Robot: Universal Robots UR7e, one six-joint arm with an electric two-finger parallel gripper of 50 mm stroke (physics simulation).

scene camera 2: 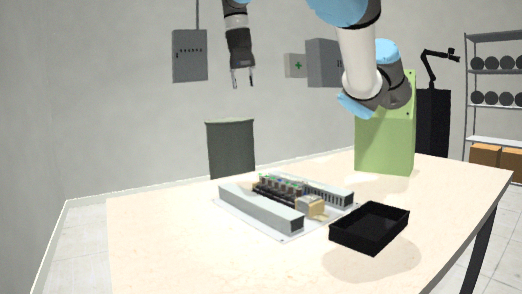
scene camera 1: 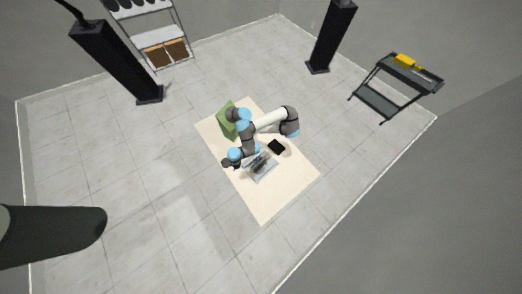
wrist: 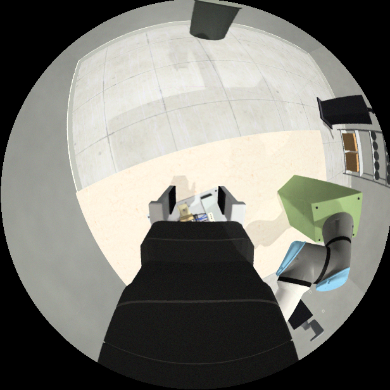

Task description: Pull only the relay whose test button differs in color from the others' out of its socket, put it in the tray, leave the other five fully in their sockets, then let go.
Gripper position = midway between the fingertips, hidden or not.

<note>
I see my gripper (scene camera 2: 244, 87) and a grey mounting plate (scene camera 2: 310, 224).
My gripper shows as well in the wrist view (wrist: 196, 194).
</note>
